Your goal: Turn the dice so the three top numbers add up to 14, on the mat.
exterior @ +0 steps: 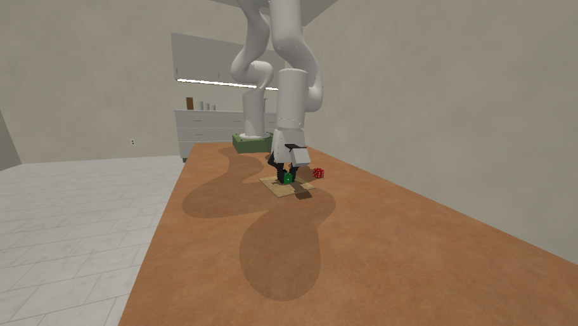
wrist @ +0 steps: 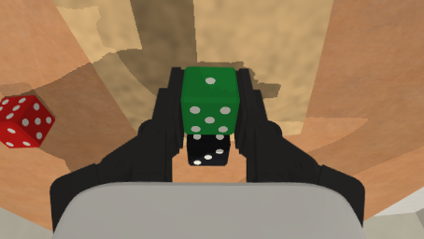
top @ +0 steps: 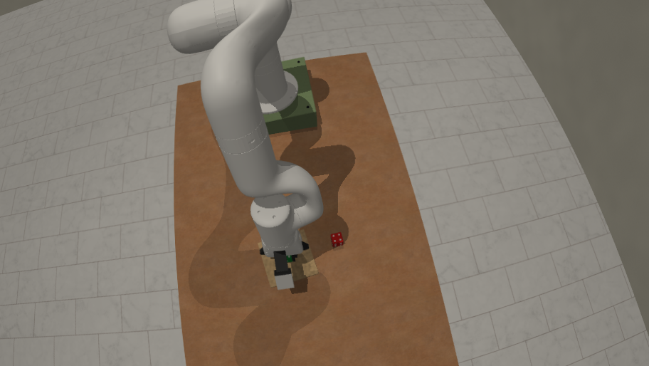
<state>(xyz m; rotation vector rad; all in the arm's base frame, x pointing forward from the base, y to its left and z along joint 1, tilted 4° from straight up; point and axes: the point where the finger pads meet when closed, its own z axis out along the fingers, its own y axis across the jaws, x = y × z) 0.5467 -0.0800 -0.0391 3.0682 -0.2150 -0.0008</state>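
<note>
Right now my hand is 10 mm above the green die. The rest, counted from my hand: black die 40 mm behind, 10 mm to the left, 10 mm below; tan square mat 30 mm below; red die 10 mm behind, 150 mm to the left, 20 mm below.
</note>
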